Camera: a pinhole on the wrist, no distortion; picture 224 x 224 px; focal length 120.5 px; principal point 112.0 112.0 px. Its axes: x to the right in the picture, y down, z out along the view. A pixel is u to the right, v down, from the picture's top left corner.
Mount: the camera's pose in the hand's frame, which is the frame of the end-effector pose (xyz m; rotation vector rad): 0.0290 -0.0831 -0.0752 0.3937 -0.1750 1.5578
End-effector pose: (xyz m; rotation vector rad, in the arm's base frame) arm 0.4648 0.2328 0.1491 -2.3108 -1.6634 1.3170
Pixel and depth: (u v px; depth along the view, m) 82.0 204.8 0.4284
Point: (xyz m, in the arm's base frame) -0.0280 0.0503 0.2397
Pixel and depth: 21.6 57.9 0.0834
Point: 0.3546 0.3781 0.1944
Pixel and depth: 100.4 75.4 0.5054
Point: 0.0307 0.4035 -0.0992
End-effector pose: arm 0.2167 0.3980 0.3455 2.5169 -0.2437 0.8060
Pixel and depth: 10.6 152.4 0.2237
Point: 0.3443 0.6563 0.1483
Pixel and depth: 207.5 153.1 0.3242
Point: 0.3441 0.2004 0.1076
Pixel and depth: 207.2 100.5 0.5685
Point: 0.6116 -0.0251 0.0705
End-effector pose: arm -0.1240 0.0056 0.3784 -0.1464 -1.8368 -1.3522
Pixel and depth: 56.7 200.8 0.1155
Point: -0.2049 -0.0323 0.2194
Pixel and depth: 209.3 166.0 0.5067
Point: -0.2958 0.5712 0.3389
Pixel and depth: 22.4 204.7 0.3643
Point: -0.3555 0.0532 -0.1233
